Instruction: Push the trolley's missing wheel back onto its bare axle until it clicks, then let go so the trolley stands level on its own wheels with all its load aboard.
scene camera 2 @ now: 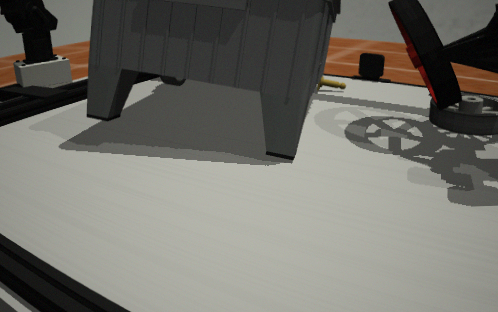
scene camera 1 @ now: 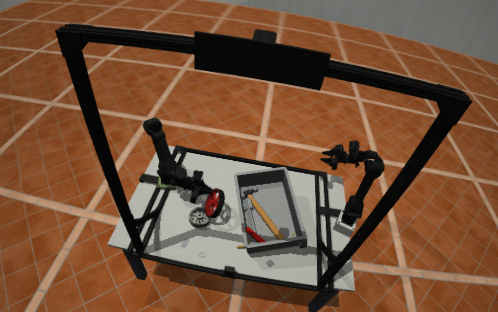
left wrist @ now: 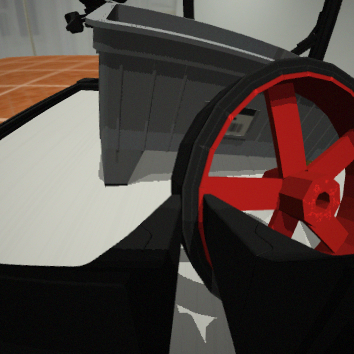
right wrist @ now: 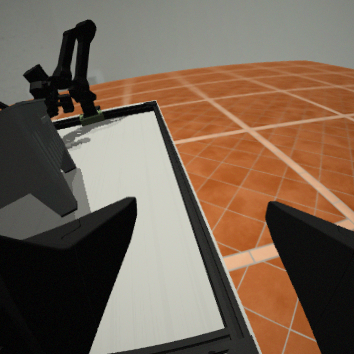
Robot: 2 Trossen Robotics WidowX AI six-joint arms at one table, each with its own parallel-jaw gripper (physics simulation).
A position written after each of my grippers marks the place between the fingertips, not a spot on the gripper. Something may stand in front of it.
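My left gripper (left wrist: 190, 202) (right wrist: 39, 120) holds a red-spoked wheel, while my right gripper (right wrist: 201, 207) is open and holds nothing. The wheel (scene camera 2: 423, 44) (left wrist: 295, 191) is visible, and so is a grey trolley (scene camera 2: 283, 57) (scene camera 1: 274, 194) (left wrist: 155, 72) (right wrist: 40, 153).
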